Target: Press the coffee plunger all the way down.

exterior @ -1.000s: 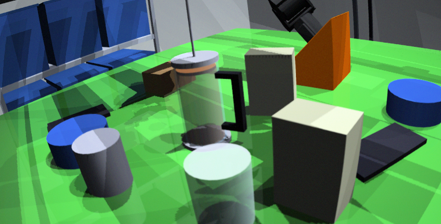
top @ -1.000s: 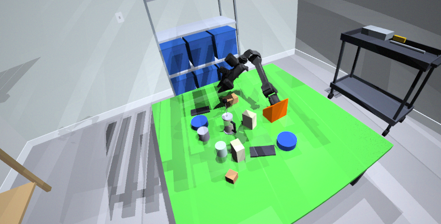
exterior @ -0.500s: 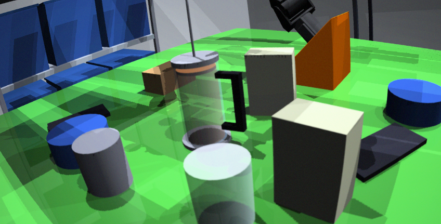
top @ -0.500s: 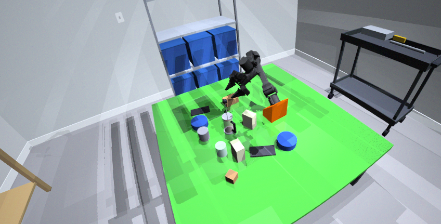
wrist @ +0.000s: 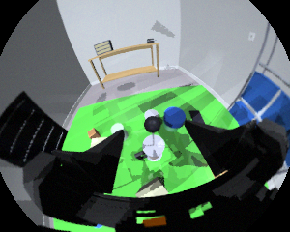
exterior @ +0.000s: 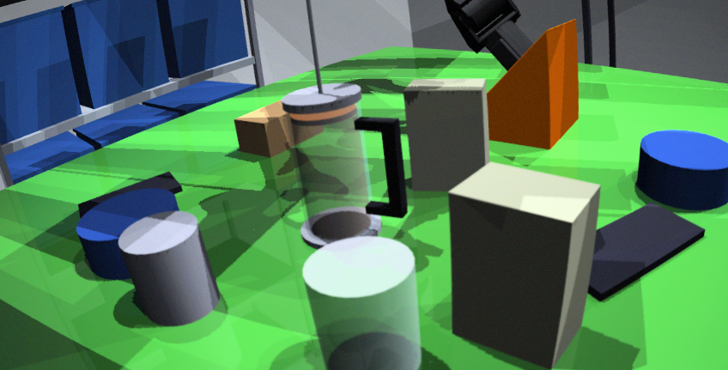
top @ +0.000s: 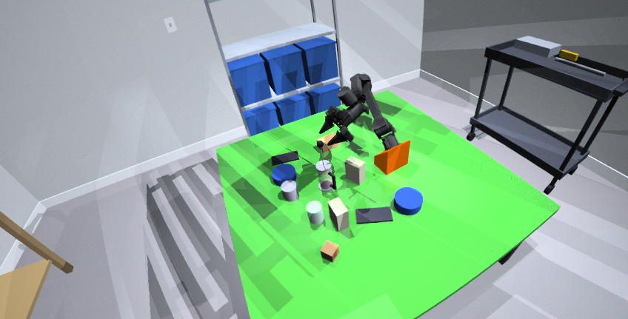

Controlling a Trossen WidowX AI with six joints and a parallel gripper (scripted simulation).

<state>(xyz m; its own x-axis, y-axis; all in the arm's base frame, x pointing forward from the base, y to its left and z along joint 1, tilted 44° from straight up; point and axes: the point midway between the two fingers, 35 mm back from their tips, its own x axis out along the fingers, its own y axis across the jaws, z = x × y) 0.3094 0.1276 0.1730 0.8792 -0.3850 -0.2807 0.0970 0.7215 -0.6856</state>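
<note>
Now: the coffee press 150 mm below my gripper tip, 20 mm to the left of it and 10 mm ahead of it. Also, from my gripper tip: grey cylinder: 240 mm below, 190 mm ahead, 30 mm to the right; then brown box: 260 mm to the right, 250 mm below, 130 mm behind; then pale cylinder: 230 mm below, 140 mm to the left, 140 mm ahead.
</note>
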